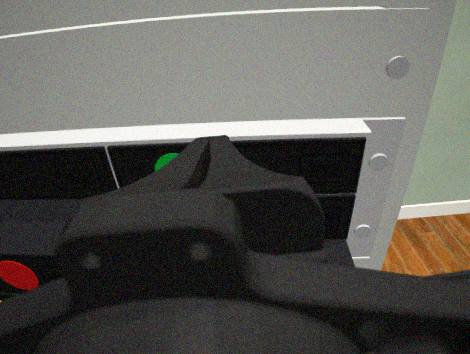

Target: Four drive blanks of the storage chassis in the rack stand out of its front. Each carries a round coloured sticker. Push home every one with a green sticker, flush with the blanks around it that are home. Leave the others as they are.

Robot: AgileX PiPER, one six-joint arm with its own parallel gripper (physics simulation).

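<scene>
My gripper [214,157] is shut, its fingertips together in front of the upper right blank and close to its face. That black blank [332,162] bears a green sticker [168,161], partly hidden by the fingers. It looks level with the black blank [50,170] to its left, with a thin light seam between them. Below it, part of another blank [339,215] shows. At the lower left, a red sticker [18,275] shows on a dark blank partly covered by the gripper, with a sliver of yellow below it. The gripper body hides most of the lower rows.
A wide grey panel [200,75] lies above the chassis's white top edge [300,129]. A grey side rail [375,190] with round screw heads borders the blanks on the right. Beyond it are a pale green wall [445,150] and a wooden floor [435,245].
</scene>
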